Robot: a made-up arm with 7 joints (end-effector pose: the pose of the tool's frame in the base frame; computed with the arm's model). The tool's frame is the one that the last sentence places. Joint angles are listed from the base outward.
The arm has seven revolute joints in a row. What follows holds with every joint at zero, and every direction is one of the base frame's.
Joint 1 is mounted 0.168 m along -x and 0.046 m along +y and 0.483 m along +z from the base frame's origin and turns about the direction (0.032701, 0.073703, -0.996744), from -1.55 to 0.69 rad.
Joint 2 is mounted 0.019 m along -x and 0.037 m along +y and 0.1 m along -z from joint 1 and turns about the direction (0.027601, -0.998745, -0.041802), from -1.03 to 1.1 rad.
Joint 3 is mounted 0.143 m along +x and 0.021 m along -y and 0.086 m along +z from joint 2 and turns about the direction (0.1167, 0.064, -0.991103), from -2.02 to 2.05 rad.
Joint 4 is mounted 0.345 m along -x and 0.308 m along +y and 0.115 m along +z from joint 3 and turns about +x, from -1.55 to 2.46 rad.
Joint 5 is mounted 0.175 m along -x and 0.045 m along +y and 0.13 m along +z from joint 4 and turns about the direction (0.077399, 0.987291, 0.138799), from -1.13 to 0.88 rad.
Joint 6 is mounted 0.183 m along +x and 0.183 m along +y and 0.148 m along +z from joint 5 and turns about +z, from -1.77 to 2.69 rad.
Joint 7 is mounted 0.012 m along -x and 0.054 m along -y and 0.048 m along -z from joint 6 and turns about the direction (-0.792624, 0.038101, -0.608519), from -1.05 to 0.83 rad.
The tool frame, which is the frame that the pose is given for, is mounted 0.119 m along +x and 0.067 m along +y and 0.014 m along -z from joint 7; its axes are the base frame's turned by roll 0.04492, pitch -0.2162 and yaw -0.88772 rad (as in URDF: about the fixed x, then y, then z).
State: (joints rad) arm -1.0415 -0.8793 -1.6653 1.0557 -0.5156 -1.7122 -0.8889
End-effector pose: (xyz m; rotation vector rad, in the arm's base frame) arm 0.3165 0.2383 0.7410 -0.4795 1.2758 -0.4878
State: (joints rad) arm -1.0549 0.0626 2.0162 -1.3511 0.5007 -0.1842 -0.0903
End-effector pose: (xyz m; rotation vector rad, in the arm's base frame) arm 0.0987 0.6203 0.4887 -1.4640 0.5324 -1.5872
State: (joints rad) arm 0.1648 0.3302 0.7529 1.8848 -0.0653 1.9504 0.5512
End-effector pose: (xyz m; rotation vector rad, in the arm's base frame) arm -0.4010 0.2984 0.8275 1.2693 -2.1006 -0.6103
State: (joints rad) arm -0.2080 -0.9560 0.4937 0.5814 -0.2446 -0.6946 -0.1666
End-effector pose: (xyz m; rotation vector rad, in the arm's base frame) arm 0.1926 0.5328 0.6675 -0.3704 0.3889 -1.9747
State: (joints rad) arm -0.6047 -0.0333 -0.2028 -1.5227 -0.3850 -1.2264 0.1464
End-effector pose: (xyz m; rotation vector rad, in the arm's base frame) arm -0.7371 0.2998 0.4456 0.0931 -1.9369 -0.8997
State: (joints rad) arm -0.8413 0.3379 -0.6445 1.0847 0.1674 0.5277 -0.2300
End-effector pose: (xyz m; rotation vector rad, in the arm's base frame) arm -0.5686 -0.2082 0.7743 0.8195 0.5724 1.3410
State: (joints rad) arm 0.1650 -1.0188 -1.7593 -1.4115 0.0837 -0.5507 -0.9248
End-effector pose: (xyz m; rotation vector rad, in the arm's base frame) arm -0.5045 -0.2649 0.6649 0.3955 -0.1649 0.7540
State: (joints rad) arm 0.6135 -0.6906 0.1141 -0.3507 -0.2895 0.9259 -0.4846
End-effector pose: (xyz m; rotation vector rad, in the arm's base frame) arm 0.3639 0.6010 0.7516 0.1786 0.5773 -0.3246
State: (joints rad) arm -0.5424 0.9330 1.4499 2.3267 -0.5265 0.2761 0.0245
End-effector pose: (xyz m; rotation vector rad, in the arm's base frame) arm -0.4651 0.1957 0.4850 -2.5646 0.0536 0.6695
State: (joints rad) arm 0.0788 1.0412 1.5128 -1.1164 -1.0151 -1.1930 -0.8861
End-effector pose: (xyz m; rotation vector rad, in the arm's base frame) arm 0.0134 0.5106 1.3309 0.1381 -2.1792 -2.2074
